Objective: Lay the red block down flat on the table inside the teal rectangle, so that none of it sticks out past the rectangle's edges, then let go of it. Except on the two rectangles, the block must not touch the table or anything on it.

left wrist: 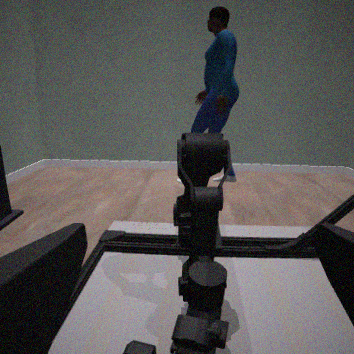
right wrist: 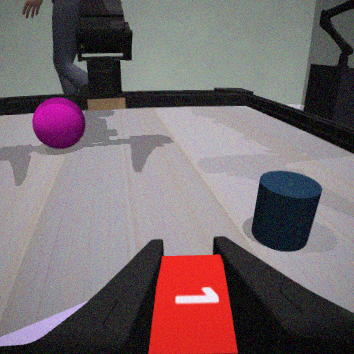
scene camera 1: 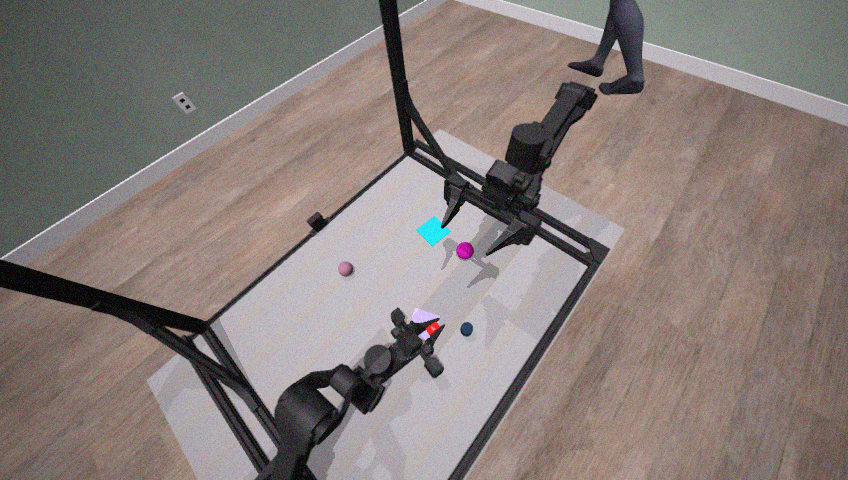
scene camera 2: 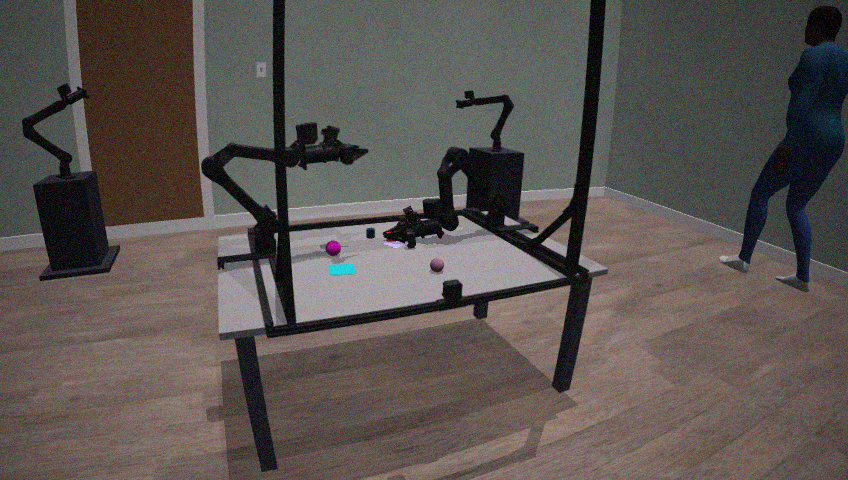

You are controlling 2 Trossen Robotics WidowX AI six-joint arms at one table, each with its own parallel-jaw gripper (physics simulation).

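Places are measured from the left arm's base along level axes (x up, y ahead, z left), in metres.
Where they show: left gripper, between the fingertips: [left wrist: 202, 235] [scene camera 1: 463, 240] [scene camera 2: 363, 148]; right gripper, between the fingertips: [right wrist: 187, 248] [scene camera 1: 441, 321] [scene camera 2: 383, 235]; left arm's base, origin of its link: [right wrist: 105, 95] [scene camera 1: 517, 210] [scene camera 2: 265, 253]; right arm's base, origin of its link: [left wrist: 188, 242] [scene camera 2: 495, 225].
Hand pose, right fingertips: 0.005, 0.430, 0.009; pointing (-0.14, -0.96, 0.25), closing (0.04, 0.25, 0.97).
Things, the pixels of their top centre, and the offset from my right fingertips, as dx, dy, dz. "spot": a spot on its surface instead.
- red block, centre of its top: [right wrist: 195, 294] [scene camera 1: 433, 328] +0.009, +0.028, -0.008
- lavender rectangle, a spot on its surface: [right wrist: 42, 325] [scene camera 1: 424, 312] [scene camera 2: 390, 245] spot: -0.023, +0.003, -0.056
- teal rectangle, a spot on its surface: [scene camera 2: 342, 269] [scene camera 1: 432, 230] spot: -0.023, -0.221, -0.195
- magenta ball, centre of its top: [right wrist: 55, 97] [scene camera 1: 465, 246] [scene camera 2: 332, 240] +0.027, -0.210, -0.065
- navy cylinder, centre of its top: [right wrist: 290, 182] [scene camera 1: 467, 328] [scene camera 2: 370, 229] +0.007, -0.024, +0.062
- pink ball, centre of its top: [scene camera 1: 343, 266] [scene camera 2: 437, 258] +0.019, +0.044, -0.319
The red block [scene camera 1: 432, 328] [right wrist: 193, 305], marked with a white 1, is between the right gripper's fingers. My right gripper [scene camera 1: 440, 324] [scene camera 2: 385, 235] [right wrist: 187, 248] is shut on it, low over the lavender rectangle [scene camera 1: 423, 315] [scene camera 2: 393, 244] [right wrist: 42, 325]. The fingers hide the block's sides, and I cannot tell whether its underside touches the rectangle. The teal rectangle [scene camera 1: 429, 231] [scene camera 2: 342, 269] lies bare, farther up in scene camera 1. My left gripper [scene camera 1: 465, 240] [scene camera 2: 366, 151] is open and empty, high above the table.
A magenta ball [scene camera 1: 464, 251] [scene camera 2: 333, 248] [right wrist: 59, 123] lies near the teal rectangle. A navy cylinder [scene camera 1: 466, 328] [scene camera 2: 370, 232] [right wrist: 286, 215] stands close to the right gripper. A pink ball [scene camera 1: 345, 268] [scene camera 2: 436, 264] lies farther off. A black frame surrounds the work area.
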